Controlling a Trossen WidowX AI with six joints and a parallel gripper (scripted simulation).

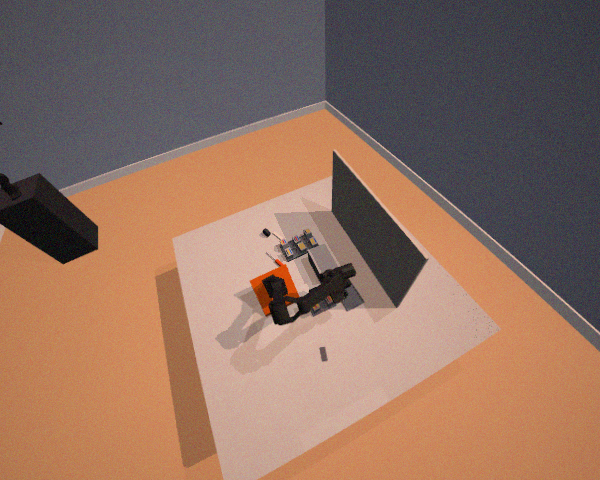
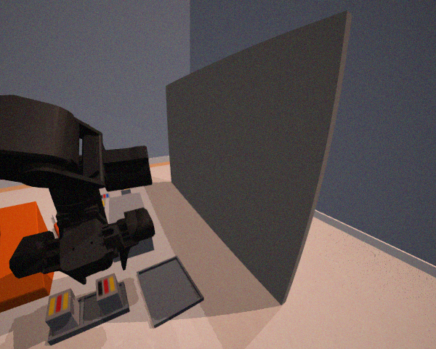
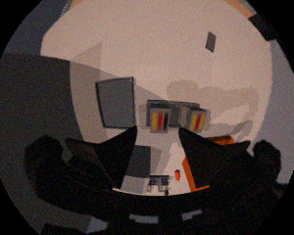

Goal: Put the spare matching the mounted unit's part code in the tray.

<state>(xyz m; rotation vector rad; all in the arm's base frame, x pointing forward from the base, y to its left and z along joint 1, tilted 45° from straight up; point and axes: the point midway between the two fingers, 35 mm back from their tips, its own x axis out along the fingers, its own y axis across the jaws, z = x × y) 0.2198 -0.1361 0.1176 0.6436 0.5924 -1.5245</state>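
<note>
The spare lies 40 mm below my gripper tip. The rest, counted from my gripper tip: rack 40 mm behind, 70 mm below; flat grey tray 100 mm ahead, 20 mm to the right, 70 mm below; grey mounted unit 70 mm ahead, 190 mm to the left, 30 mm below.
</note>
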